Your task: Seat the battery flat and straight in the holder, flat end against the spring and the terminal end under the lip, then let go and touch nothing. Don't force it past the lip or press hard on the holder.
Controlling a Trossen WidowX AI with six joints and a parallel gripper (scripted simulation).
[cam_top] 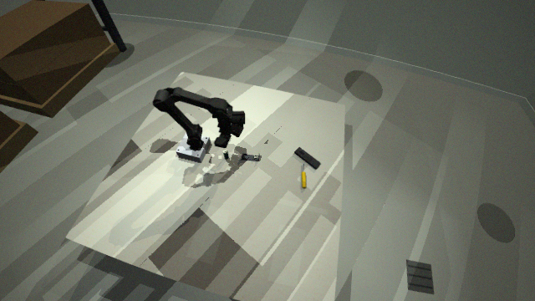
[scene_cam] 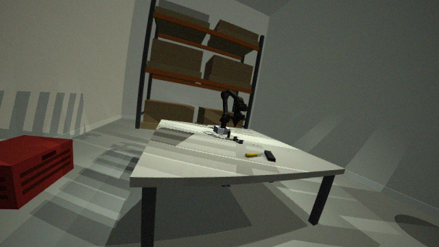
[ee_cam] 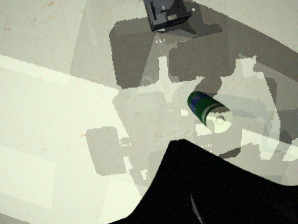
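Right now my gripper tip is 8 cm above the battery, 4 cm to the left of it and 1 cm past it. Also, from my gripper tip: flat black block 45 cm ahead, 9 cm below, 5 cm to the left; yellow-handled screwdriver 44 cm ahead, 10 cm below, 6 cm to the right.
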